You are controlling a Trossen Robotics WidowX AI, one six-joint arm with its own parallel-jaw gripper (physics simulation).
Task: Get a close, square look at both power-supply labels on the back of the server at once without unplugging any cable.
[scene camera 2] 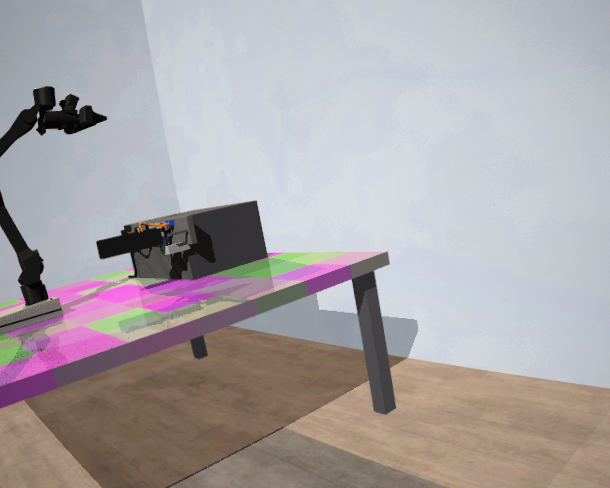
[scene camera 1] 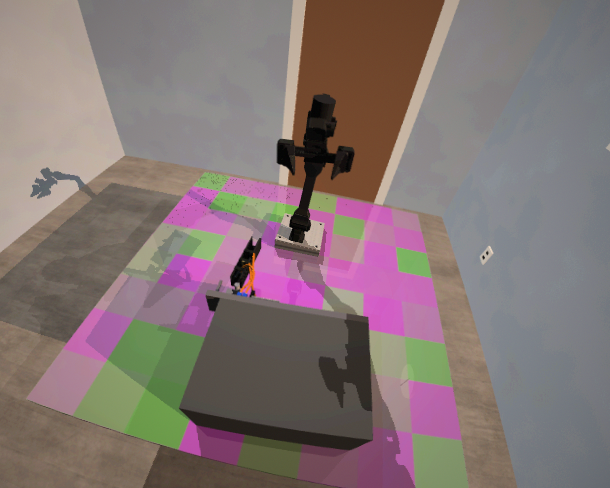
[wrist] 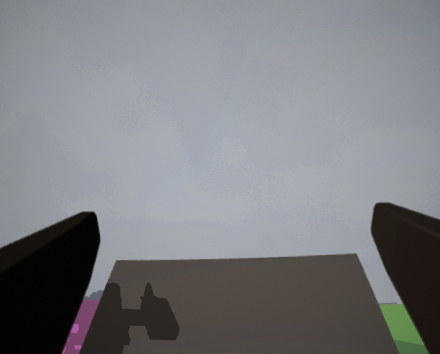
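The server is a dark grey box on the table. Its back faces the arm's base. A black arm-like bracket sticks out from that back, with orange cables along it. The power-supply labels cannot be made out in any view. My gripper is open and empty, high above the table and level with a spot short of the server. In the wrist view the server's top shows low between the fingers, below the wall.
The arm's pale base plate stands on the pink and green checkered table, behind the bracket. A brown door and walls stand behind the arm. The bracket and cables project into the space between server and base.
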